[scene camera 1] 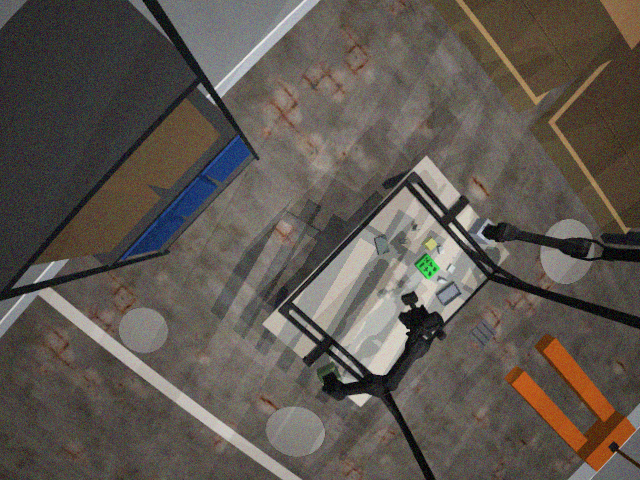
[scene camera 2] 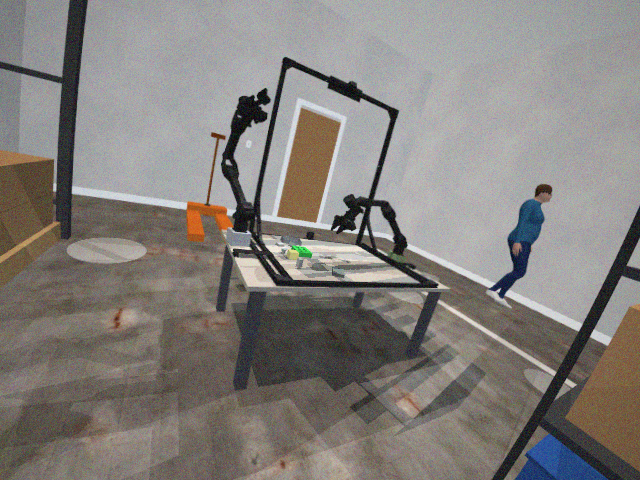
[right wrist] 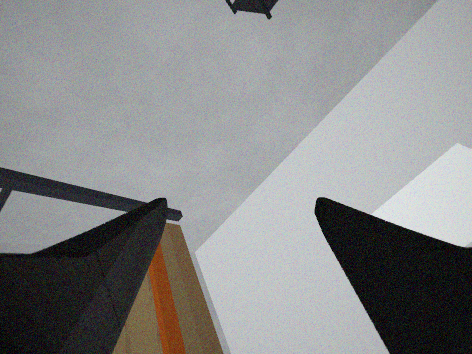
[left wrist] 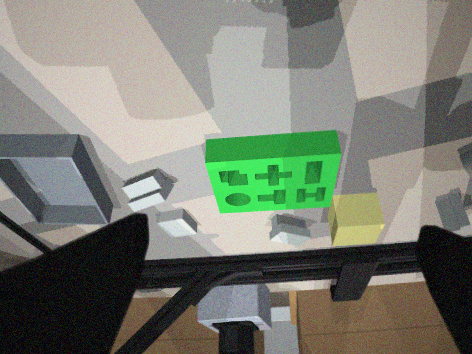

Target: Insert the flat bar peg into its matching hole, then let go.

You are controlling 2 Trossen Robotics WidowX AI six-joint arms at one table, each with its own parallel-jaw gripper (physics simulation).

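Observation:
A green board [scene camera 1: 427, 266] [scene camera 2: 301, 250] [left wrist: 273, 175] with several shaped holes lies on the table [scene camera 2: 337, 288]; its upright rectangular hole [left wrist: 313, 172] is at the top right in the left wrist view. Three pale grey pegs lie near the board's lower edge: a grooved one [left wrist: 147, 189], a plain flat block [left wrist: 176, 222] and a stepped one [left wrist: 291, 230]. My left gripper [scene camera 1: 409, 300] [scene camera 2: 339, 224] is open and empty, hovering above the table short of the board. My right gripper [scene camera 2: 261, 97] [right wrist: 242, 204] is open and empty, raised high and pointing at the wall.
A yellow cube [left wrist: 355, 218] [scene camera 1: 430, 244] [scene camera 2: 292, 254] sits beside the board. A grey box [left wrist: 76, 186] [scene camera 1: 449, 292] lies to the side. A black frame [scene camera 2: 385, 157] [left wrist: 270, 267] rims the table. A person [scene camera 2: 523, 238] walks behind. An orange object [scene camera 2: 199, 216] stands on the floor.

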